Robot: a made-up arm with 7 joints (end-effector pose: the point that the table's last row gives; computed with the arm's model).
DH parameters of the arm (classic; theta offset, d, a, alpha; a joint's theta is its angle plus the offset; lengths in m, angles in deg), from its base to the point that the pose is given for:
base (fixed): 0 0.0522 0 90
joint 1: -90 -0.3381 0.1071 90
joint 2: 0 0.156 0.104 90
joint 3: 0 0.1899 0.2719 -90
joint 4: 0 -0.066 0.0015 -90
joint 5: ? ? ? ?
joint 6: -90 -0.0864 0.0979 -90
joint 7: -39.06 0 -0.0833 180
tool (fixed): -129.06 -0.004 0 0
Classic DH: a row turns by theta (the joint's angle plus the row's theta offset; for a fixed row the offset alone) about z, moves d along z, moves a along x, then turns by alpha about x.
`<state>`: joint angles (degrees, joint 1 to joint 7).
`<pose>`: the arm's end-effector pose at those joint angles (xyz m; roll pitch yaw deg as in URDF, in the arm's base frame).
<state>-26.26 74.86 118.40 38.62 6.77 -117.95 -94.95</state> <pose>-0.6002 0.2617 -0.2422 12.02 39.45 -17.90</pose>
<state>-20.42 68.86 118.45 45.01 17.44 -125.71 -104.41</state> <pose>-0.5408 0.3440 -0.3038 35.65 24.64 1.66</pose>
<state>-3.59 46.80 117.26 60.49 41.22 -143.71 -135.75</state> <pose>-0.3836 0.5485 -0.3176 74.53 -38.45 7.54</pose>
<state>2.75 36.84 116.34 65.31 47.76 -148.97 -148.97</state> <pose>-0.3505 0.5899 -0.2834 101.01 -59.63 -13.73</pose>
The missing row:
joint 5: 0 -0.169 -0.0386 90
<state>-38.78 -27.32 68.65 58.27 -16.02 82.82 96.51</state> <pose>-0.5869 0.7244 0.1627 -63.07 4.21 40.50</pose>
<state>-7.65 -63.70 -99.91 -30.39 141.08 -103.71 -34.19</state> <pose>0.0545 0.6612 0.1310 165.16 36.39 84.50</pose>
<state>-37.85 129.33 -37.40 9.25 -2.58 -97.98 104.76</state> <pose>-0.1341 -0.0601 -0.1686 -50.29 -15.73 -47.89</pose>
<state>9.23 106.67 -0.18 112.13 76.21 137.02 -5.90</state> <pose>-0.0345 -0.2733 -0.1626 -12.48 46.72 -51.33</pose>
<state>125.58 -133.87 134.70 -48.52 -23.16 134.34 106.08</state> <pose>0.1099 0.1626 -0.2887 -98.03 -18.99 141.53</pose>
